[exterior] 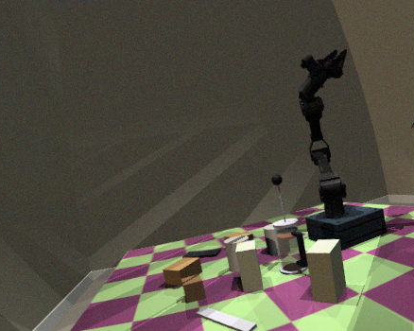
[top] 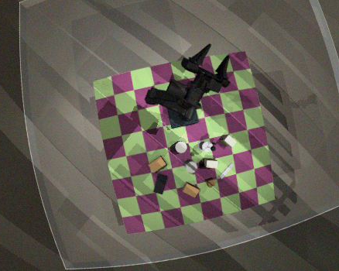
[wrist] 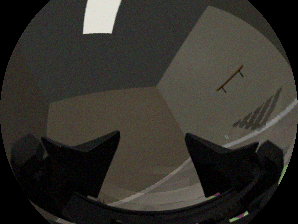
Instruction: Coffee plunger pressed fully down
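My gripper tip is 52 cm above the coffee press, 36 cm short of it and 5 cm to the left of it. Round my gripper tip: grey bar: 64 cm below, 62 cm ahead, 3 cm to the left; black slab: 64 cm below, 50 cm ahead, 48 cm to the right.
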